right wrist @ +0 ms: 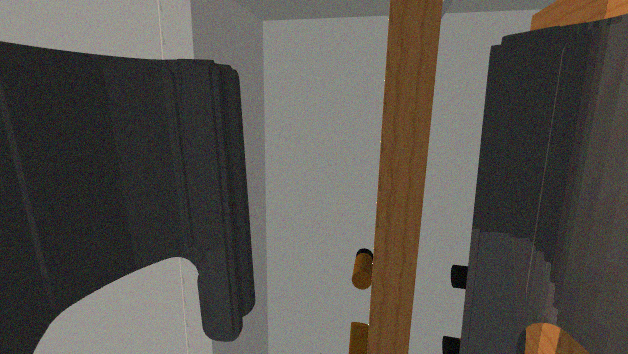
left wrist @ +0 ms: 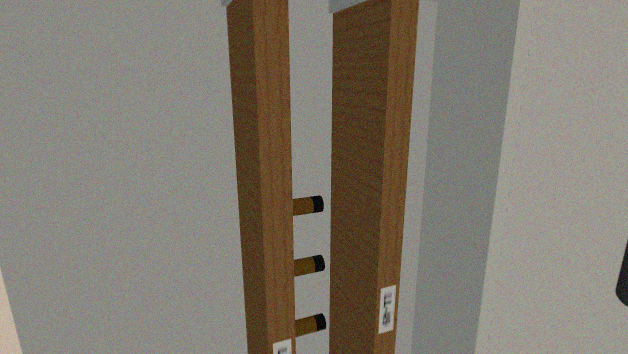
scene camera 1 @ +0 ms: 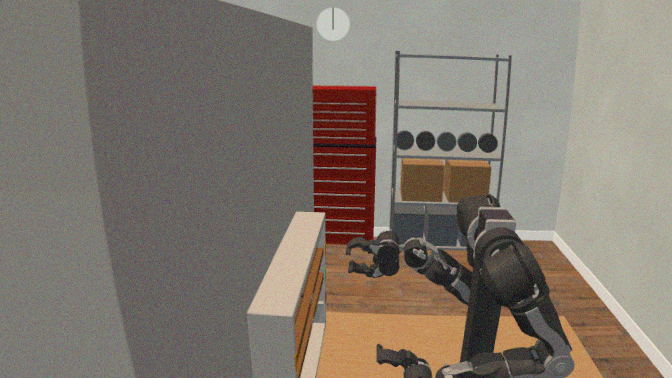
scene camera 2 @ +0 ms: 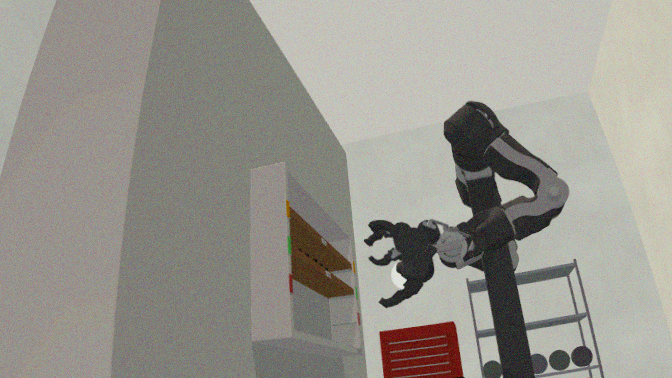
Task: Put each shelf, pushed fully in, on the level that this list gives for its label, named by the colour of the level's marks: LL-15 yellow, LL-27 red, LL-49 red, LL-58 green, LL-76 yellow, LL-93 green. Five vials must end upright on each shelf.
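Note:
A white cabinet [scene camera 2: 271, 255] holds two wooden shelves, one above the other. The upper shelf [scene camera 2: 316, 241] starts by the yellow mark [scene camera 2: 288, 208]. The lower shelf [scene camera 2: 312, 275] starts by the green mark [scene camera 2: 289, 244]. The level at the red mark [scene camera 2: 290, 283] is bare. In the left wrist view the right-hand board carries the label LL-49 [left wrist: 387, 309], and three amber vials with black caps [left wrist: 309, 265] stand between the boards. My right gripper [scene camera 1: 351, 258] hangs open and empty a short way in front of the cabinet; it also shows in scene camera 2 [scene camera 2: 373, 248]. My left gripper [scene camera 1: 382, 354] is open wide, lower down and apart from the cabinet.
A tall grey wall panel [scene camera 1: 222, 169] fills the left side. A red tool chest [scene camera 1: 344, 161] and a metal rack with boxes [scene camera 1: 447, 180] stand at the back. The robot's pedestal [scene camera 1: 481, 322] is at the right.

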